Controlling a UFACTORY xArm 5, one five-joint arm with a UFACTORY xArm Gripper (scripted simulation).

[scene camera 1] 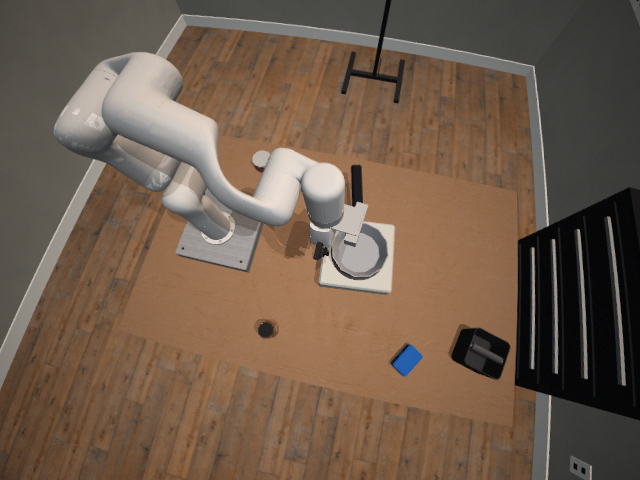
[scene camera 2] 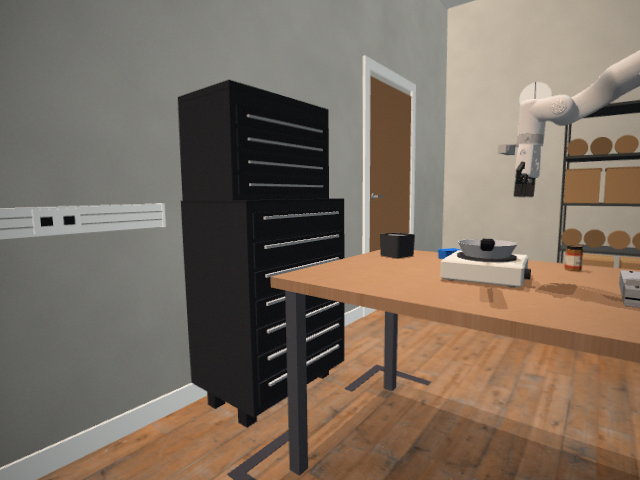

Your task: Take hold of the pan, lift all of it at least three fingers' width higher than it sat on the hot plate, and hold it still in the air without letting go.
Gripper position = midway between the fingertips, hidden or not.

In view: the gripper (scene camera 2: 523, 196), a grey pan (scene camera 1: 371, 252) and a hot plate (scene camera 2: 508, 271).
The grey pan shows as well in scene camera 2 (scene camera 2: 481, 248). The hot plate also shows in scene camera 1 (scene camera 1: 330, 274).
